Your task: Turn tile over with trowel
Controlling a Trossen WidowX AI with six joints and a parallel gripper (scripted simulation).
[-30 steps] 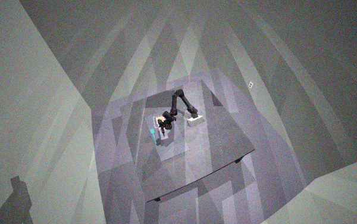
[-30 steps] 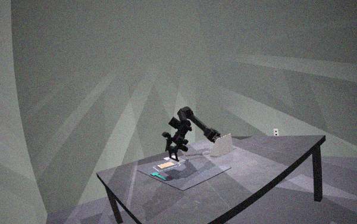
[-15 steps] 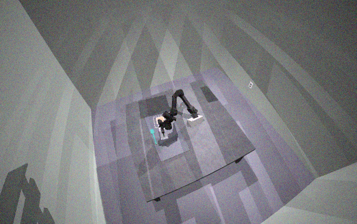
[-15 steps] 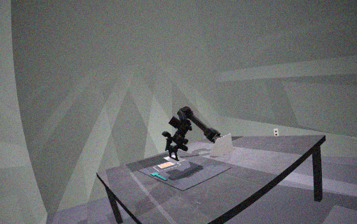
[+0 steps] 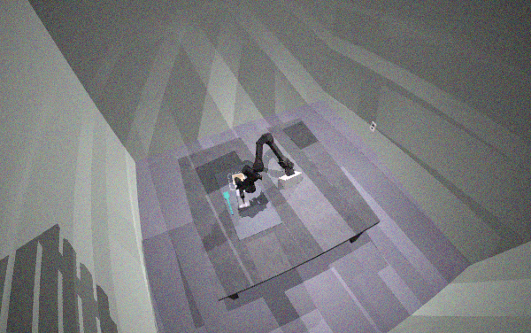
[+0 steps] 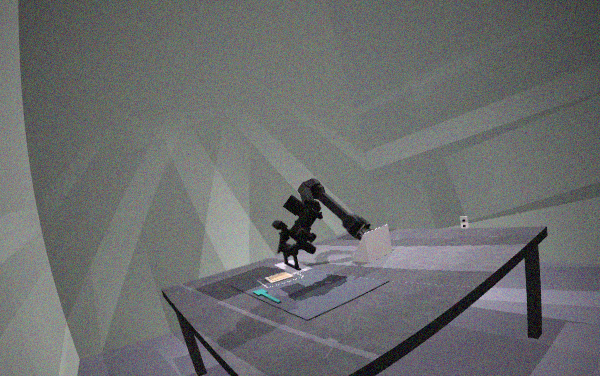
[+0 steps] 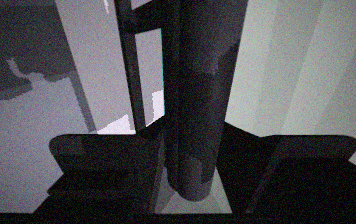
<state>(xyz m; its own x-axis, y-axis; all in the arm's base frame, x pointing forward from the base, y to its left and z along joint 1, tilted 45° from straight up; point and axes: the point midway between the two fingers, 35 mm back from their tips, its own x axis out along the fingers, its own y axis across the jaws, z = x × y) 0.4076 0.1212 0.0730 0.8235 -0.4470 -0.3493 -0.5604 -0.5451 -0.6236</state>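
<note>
My gripper tip is 16 cm above the dark mat, 5 cm past it and 1 cm to the left of it. Also, from my gripper tip: teal trowel 13 cm below, 9 cm ahead, 2 cm to the right; then tile 19 cm to the right, 13 cm below, 4 cm behind.
</note>
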